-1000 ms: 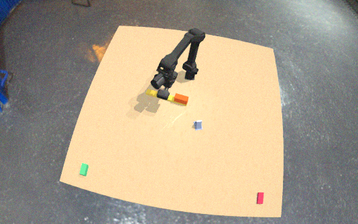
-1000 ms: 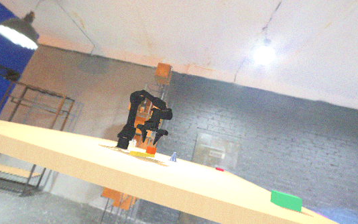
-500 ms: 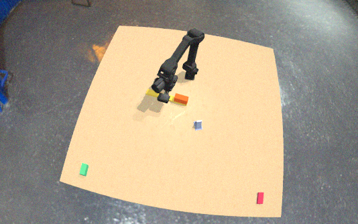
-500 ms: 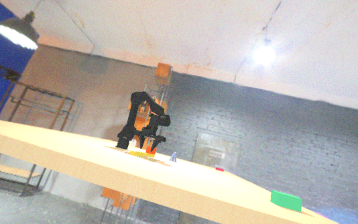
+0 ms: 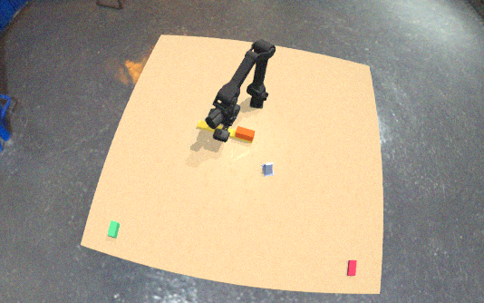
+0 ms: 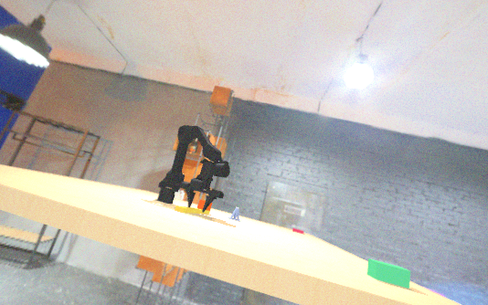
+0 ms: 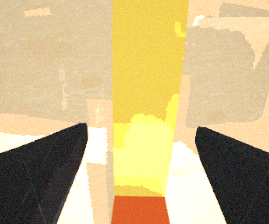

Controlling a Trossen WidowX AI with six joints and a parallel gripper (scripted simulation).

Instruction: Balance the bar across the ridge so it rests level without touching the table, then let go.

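Now: the blue ridge 20 cm to the left of my gripper tip, 15 cm ahead of it and 2 cm above it. The rest, counted from my gripper tip: pink block: 61 cm to the left, 55 cm ahead; then green block: 55 cm ahead, 39 cm to the right, 1 cm above.
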